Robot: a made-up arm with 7 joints. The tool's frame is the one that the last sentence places.
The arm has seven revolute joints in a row. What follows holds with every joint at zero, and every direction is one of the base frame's. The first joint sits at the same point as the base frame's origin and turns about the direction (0.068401, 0.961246, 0.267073). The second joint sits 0.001 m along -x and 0.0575 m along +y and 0.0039 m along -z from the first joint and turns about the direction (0.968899, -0.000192, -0.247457). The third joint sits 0.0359 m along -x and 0.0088 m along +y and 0.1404 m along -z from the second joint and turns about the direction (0.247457, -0.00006, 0.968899). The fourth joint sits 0.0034 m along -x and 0.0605 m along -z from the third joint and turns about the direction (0.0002, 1, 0.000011). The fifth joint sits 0.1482 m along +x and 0.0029 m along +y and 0.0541 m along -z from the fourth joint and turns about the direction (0.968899, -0.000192, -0.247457). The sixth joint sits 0.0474 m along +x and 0.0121 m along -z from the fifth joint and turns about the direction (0.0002, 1, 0.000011). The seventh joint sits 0.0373 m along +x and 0.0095 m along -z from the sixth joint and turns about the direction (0.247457, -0.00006, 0.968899). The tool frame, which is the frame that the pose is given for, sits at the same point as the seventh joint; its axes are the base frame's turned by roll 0, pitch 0.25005 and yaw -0.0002 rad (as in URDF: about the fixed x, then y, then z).
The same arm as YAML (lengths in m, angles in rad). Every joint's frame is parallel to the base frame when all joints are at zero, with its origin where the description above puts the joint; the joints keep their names.
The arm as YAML. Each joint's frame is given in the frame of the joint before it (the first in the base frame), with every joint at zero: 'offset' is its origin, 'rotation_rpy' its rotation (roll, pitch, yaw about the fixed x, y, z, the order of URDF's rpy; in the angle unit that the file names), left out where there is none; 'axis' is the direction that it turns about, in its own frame. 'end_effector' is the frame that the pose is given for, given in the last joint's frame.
length_unit: m
angle_unit: rad
chain:
  - id: joint 1
    offset: [0.0, 0.0, 0.0]
    axis: [0.068403, 0.961235, 0.26711]
  - id: joint 2
    offset: [-0.001, 0.0575, -0.0039]
    axis: [0.968889, -0.0002, -0.247497]
  - id: joint 3
    offset: [-0.0359, 0.0088, -0.1404]
    axis: [0.247497, -0.0001, 0.968889]
  - id: joint 4
    offset: [-0.0034, 0.0, -0.0605]
    axis: [0.0002, 1.0, 0.0]
  - id: joint 5
    offset: [0.1482, 0.0029, -0.0541]
    axis: [0.968889, -0.0002, -0.247497]
  - id: joint 6
    offset: [0.0474, 0.0, -0.0121]
    axis: [0.0002, 1.0, 0.0]
  - id: joint 7
    offset: [0.0373, 0.0, -0.0095]
    axis: [0.247497, -0.0001, 0.968889]
end_effector:
  offset: [0.0, 0.0, 0.0]
  rotation_rpy: [0.0, 0.25, -0.0002]

